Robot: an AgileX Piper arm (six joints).
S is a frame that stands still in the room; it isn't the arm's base.
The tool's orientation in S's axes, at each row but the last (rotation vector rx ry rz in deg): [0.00, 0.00, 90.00]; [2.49, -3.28, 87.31]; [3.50, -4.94, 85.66]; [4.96, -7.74, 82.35]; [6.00, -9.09, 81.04]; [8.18, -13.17, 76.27]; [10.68, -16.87, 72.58]
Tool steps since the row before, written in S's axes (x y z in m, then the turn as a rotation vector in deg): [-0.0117, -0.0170, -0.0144, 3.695, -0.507, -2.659]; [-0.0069, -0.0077, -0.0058, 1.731, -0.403, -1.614]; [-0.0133, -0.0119, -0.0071, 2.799, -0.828, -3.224]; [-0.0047, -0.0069, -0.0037, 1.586, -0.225, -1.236]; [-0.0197, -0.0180, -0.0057, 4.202, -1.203, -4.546]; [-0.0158, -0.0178, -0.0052, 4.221, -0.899, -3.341]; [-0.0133, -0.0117, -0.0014, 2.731, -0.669, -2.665]
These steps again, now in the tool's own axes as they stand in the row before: [-0.0170, 0.0117, -0.0144, -0.507, -3.695, -2.659]; [-0.0084, 0.0066, -0.0052, -0.426, -1.736, -1.603]; [-0.0135, 0.0125, -0.0057, -0.923, -2.812, -3.186]; [-0.0079, 0.0038, -0.0025, -0.198, -1.574, -1.255]; [-0.0214, 0.0168, -0.0017, -1.334, -4.237, -4.476]; [-0.0216, 0.0113, 0.0005, -0.746, -4.219, -3.381]; [-0.0147, 0.0093, 0.0037, -0.722, -2.743, -2.639]
